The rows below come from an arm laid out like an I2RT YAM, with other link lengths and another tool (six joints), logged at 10 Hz.
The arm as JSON. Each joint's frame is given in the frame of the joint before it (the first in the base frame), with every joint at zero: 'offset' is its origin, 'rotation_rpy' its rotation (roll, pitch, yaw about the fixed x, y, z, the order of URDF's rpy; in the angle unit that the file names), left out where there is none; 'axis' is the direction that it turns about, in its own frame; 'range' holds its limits. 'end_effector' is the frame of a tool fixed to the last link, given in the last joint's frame.
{
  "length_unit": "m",
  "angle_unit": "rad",
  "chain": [
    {
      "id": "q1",
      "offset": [
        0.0,
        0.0,
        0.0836
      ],
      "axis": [
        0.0,
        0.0,
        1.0
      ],
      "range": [
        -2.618,
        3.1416
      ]
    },
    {
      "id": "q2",
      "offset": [
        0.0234,
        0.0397,
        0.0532
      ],
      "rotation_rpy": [
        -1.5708,
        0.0,
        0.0
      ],
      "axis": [
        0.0,
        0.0,
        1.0
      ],
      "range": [
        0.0,
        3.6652
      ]
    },
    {
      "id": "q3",
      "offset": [
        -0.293,
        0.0,
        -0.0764
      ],
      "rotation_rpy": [
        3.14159,
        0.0,
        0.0
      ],
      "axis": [
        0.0,
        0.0,
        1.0
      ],
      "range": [
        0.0,
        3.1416
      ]
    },
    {
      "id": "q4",
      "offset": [
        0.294,
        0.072,
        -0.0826
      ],
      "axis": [
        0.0,
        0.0,
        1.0
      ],
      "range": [
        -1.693,
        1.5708
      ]
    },
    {
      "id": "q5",
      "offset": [
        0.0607,
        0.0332,
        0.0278
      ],
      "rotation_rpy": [
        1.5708,
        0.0,
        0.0
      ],
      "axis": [
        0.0,
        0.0,
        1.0
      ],
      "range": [
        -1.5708,
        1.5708
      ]
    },
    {
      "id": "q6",
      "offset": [
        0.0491,
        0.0,
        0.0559
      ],
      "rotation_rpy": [
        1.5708,
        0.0,
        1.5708
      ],
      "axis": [
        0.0,
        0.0,
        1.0
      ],
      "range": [
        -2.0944,
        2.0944
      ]
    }
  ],
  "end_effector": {
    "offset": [
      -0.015,
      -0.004,
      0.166
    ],
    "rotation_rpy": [
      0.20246,
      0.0,
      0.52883
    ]
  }
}
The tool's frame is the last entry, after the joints.
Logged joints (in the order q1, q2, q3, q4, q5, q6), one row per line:
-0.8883 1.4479 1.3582 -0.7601 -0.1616 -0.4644
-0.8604 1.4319 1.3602 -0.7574 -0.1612 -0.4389
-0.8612 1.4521 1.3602 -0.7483 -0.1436 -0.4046
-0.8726 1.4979 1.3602 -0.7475 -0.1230 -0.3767
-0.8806 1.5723 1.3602 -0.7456 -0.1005 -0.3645
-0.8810 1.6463 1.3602 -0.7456 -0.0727 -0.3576
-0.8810 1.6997 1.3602 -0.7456 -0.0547 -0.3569
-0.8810 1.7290 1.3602 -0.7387 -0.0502 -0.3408
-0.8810 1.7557 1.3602 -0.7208 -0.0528 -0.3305
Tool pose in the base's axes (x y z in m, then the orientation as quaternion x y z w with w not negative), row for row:
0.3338 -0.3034 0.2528 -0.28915 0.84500 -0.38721 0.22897
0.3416 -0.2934 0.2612 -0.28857 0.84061 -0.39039 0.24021
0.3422 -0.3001 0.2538 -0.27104 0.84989 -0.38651 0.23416
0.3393 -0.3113 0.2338 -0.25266 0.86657 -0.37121 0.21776
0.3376 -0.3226 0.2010 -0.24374 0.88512 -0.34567 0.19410
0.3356 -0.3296 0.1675 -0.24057 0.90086 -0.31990 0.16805
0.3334 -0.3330 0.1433 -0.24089 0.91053 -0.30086 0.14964
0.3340 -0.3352 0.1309 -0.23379 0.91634 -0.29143 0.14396
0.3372 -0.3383 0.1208 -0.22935 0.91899 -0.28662 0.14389
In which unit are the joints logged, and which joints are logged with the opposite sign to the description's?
The joints are logged in radians. Opposite sign: none.
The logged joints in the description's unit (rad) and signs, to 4 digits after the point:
-0.8883 1.4479 1.3582 -0.7601 -0.1616 -0.4644
-0.8604 1.4319 1.3602 -0.7574 -0.1612 -0.4389
-0.8612 1.4521 1.3602 -0.7483 -0.1436 -0.4046
-0.8726 1.4979 1.3602 -0.7475 -0.1230 -0.3767
-0.8806 1.5723 1.3602 -0.7456 -0.1005 -0.3645
-0.8810 1.6463 1.3602 -0.7456 -0.0727 -0.3576
-0.8810 1.6997 1.3602 -0.7456 -0.0547 -0.3569
-0.8810 1.7290 1.3602 -0.7387 -0.0502 -0.3408
-0.8810 1.7557 1.3602 -0.7208 -0.0528 -0.3305

